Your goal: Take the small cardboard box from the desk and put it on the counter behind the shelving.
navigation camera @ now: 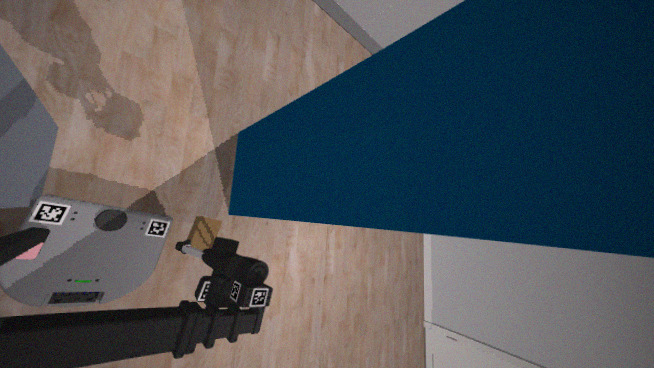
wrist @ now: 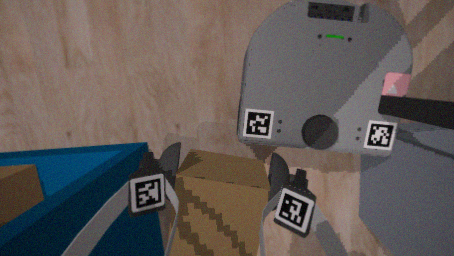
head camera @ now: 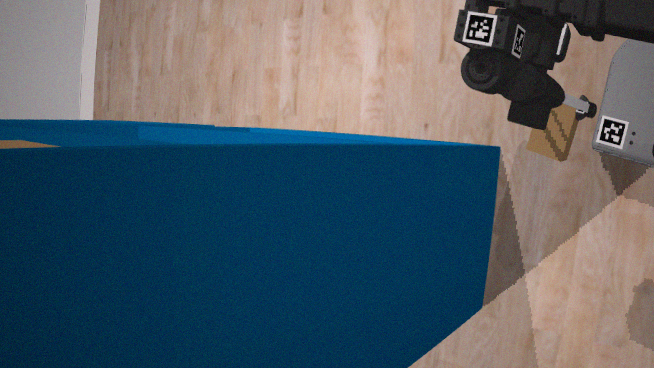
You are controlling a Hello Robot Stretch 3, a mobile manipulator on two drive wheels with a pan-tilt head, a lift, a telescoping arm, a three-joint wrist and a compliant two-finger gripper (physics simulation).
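Frame: origin at the robot's base, x left, y back, z up, level; millimetres.
Where they show: gripper, fingertip midpoint: (navigation camera: 197,247) (wrist: 224,165); robot's base, origin of the base link: (navigation camera: 111,218) (wrist: 298,118).
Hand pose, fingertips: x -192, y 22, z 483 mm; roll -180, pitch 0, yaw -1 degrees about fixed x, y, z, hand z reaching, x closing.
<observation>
Things, the pixels of their top centre, and the offset from my fingertips. "pt": a spot on its surface instead.
- small cardboard box, middle of its top: (wrist: 213,244) (head camera: 551,127) (navigation camera: 206,234) dy -41, dx -2, dz +36 mm
- brown box, surface spot: (wrist: 20,192) pt dy -251, dx -497, dz -345 mm
The small cardboard box (head camera: 552,135) (navigation camera: 204,231) (wrist: 220,215) is light brown with darker stripes. It sits between the two fingers of my gripper (wrist: 225,165), with a finger against each side, held above the wood floor beside the base. In the head and navigation views the wrist hides part of the box and one finger. The blue shelving (head camera: 250,240) (navigation camera: 425,135) (wrist: 100,220) stands close to the gripper and the box. A counter cannot be made out for certain in these views, and I cannot identify the desk.
My grey base (head camera: 625,90) (navigation camera: 120,260) (wrist: 325,75) is close to the held box. Another brown box (wrist: 20,192) is inside the shelving. A grey-blue furniture piece (navigation camera: 20,135) (wrist: 410,200) stands on the base's other side. A white surface (head camera: 40,60) (navigation camera: 525,295) lies beyond the shelving.
</observation>
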